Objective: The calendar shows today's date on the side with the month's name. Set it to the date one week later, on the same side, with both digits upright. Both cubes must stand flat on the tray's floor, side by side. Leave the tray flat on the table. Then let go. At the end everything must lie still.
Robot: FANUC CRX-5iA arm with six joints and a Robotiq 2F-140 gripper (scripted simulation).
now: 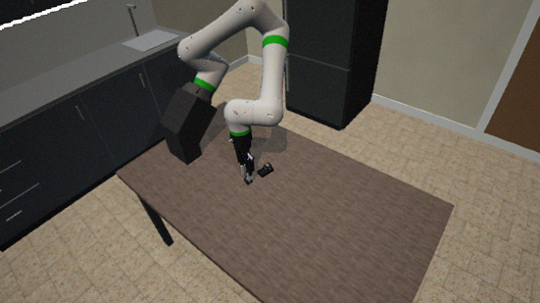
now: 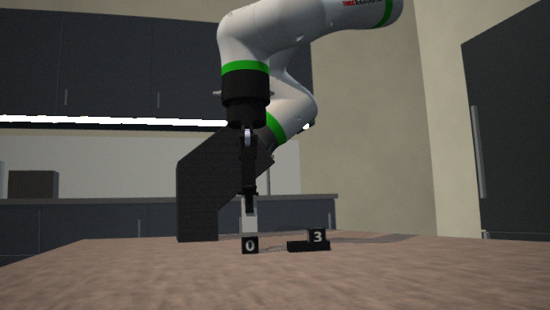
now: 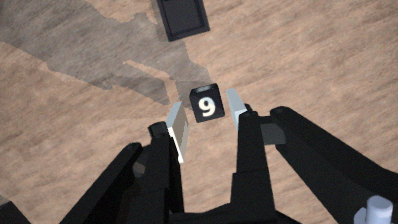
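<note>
The cube is 1 cm ahead of my hand, 12 cm to the left of it and 5 cm below it. Also, from my hand: black tray (1 cm ahead, 11 cm to the left, 6 cm below).
</note>
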